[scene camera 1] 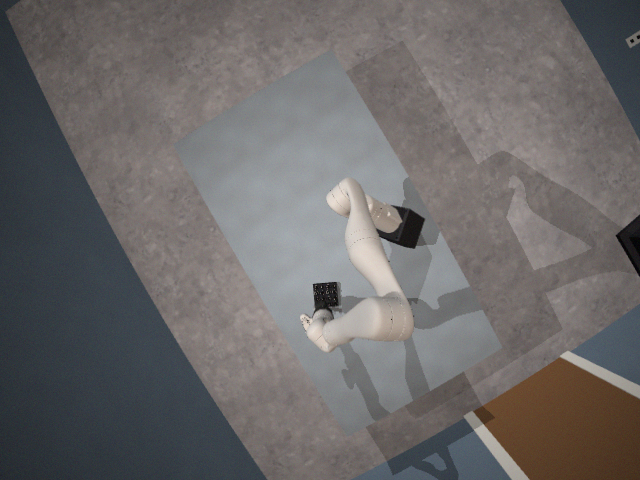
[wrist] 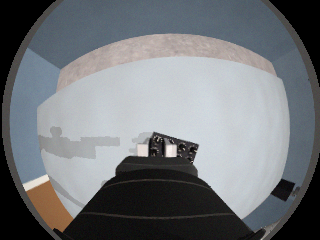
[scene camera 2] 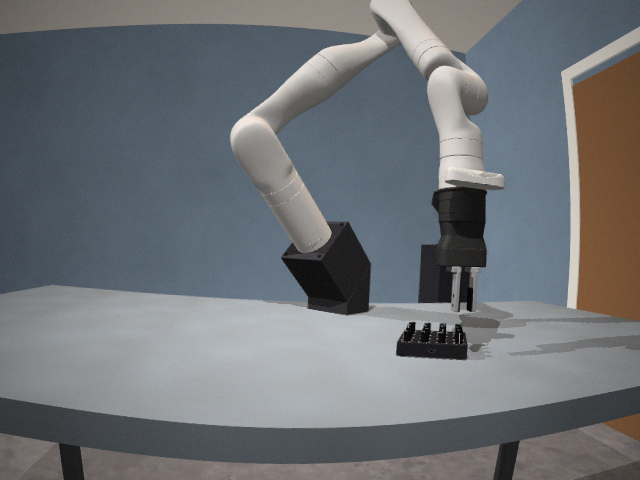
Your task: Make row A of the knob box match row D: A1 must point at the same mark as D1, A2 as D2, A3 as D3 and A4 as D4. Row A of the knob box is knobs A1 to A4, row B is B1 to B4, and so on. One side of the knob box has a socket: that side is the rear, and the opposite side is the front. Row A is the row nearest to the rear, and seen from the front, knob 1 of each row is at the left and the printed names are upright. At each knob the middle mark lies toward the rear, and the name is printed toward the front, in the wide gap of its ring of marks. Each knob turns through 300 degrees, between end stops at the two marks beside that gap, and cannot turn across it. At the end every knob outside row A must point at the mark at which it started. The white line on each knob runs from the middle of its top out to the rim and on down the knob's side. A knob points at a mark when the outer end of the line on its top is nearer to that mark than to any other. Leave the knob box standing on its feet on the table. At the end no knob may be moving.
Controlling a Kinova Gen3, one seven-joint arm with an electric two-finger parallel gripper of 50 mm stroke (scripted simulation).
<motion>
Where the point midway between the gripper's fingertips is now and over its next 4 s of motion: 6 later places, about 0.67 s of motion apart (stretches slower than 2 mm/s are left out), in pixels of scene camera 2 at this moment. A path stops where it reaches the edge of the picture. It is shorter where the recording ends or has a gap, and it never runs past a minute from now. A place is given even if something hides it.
My gripper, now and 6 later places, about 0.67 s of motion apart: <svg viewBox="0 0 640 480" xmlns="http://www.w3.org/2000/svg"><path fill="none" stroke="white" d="M462 311L461 324L460 329L460 335L459 338L457 325L461 314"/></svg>
</motion>
